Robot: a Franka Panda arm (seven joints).
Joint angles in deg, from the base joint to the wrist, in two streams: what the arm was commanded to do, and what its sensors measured. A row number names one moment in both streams.
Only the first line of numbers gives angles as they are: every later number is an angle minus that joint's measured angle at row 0.
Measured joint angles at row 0: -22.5 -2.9 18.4 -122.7 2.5 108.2 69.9
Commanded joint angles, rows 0 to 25: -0.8 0.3 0.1 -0.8 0.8 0.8 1.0; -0.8 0.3 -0.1 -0.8 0.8 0.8 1.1; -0.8 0.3 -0.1 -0.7 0.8 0.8 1.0; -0.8 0.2 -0.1 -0.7 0.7 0.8 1.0; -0.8 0.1 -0.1 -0.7 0.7 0.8 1.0; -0.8 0.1 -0.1 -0.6 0.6 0.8 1.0; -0.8 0.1 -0.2 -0.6 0.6 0.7 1.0; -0.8 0.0 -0.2 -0.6 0.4 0.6 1.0; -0.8 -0.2 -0.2 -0.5 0.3 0.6 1.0; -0.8 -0.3 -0.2 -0.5 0.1 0.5 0.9; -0.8 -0.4 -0.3 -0.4 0.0 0.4 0.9; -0.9 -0.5 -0.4 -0.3 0.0 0.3 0.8; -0.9 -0.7 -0.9 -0.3 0.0 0.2 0.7; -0.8 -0.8 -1.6 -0.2 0.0 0.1 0.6; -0.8 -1.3 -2.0 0.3 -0.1 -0.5 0.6; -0.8 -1.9 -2.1 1.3 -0.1 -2.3 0.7; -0.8 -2.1 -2.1 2.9 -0.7 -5.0 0.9; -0.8 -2.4 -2.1 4.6 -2.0 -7.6 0.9; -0.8 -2.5 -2.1 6.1 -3.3 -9.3 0.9; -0.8 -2.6 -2.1 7.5 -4.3 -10.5 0.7; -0.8 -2.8 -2.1 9.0 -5.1 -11.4 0.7; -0.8 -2.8 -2.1 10.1 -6.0 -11.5 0.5; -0.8 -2.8 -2.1 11.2 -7.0 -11.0 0.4; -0.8 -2.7 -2.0 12.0 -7.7 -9.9 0.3; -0.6 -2.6 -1.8 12.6 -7.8 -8.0 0.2; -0.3 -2.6 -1.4 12.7 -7.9 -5.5 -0.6
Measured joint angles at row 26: -0.5 -3.0 -2.4 10.7 -6.4 -9.0 0.0
